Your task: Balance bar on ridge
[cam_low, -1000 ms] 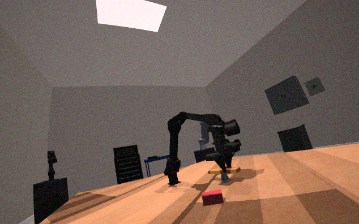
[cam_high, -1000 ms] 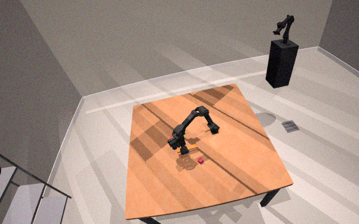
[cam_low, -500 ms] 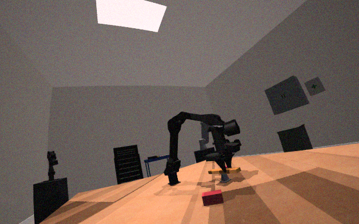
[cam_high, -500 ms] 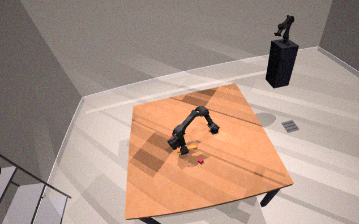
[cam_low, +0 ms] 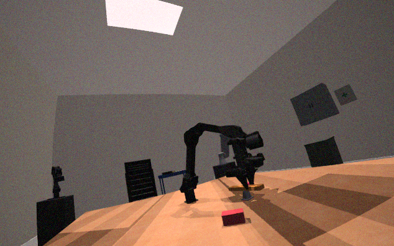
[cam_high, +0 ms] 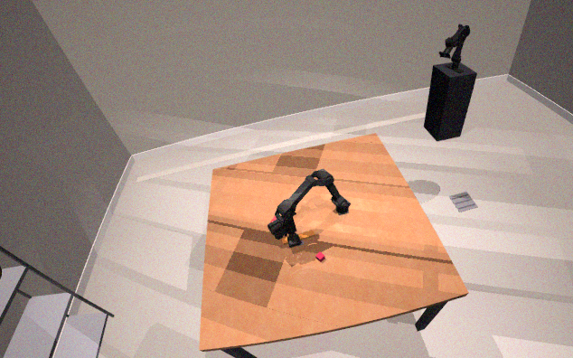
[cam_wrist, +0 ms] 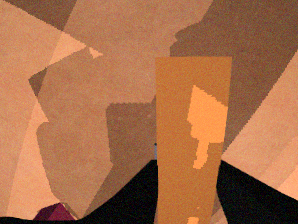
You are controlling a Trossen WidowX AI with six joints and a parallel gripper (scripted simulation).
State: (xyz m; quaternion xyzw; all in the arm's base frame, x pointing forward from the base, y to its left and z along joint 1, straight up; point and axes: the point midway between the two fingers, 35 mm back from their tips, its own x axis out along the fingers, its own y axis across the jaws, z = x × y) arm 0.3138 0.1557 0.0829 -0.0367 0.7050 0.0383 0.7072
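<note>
The orange bar lies 3 cm behind my gripper tip. Also, from my gripper tip: red block (18 cm to the right, 9 cm ahead, 3 cm below).
</note>
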